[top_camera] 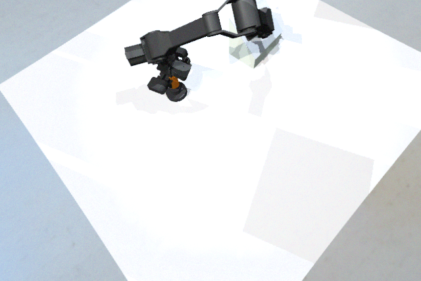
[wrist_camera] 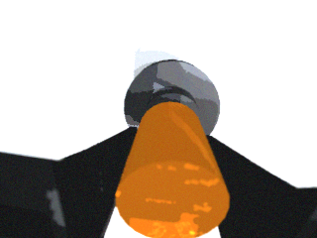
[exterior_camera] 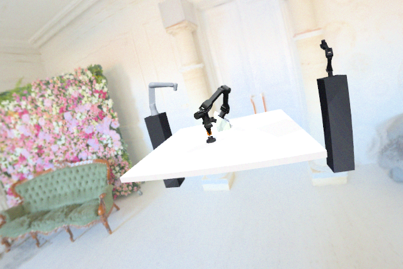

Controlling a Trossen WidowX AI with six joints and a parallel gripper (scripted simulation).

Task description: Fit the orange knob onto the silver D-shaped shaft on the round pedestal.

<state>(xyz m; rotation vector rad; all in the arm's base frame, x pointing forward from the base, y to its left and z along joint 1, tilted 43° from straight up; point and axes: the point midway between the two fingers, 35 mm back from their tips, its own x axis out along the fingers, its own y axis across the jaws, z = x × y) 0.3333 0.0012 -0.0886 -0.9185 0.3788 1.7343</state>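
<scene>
The orange knob lies 30 mm above my gripper tip. The rest, counted from my gripper tip: dark round pedestal (40 mm below).
</scene>
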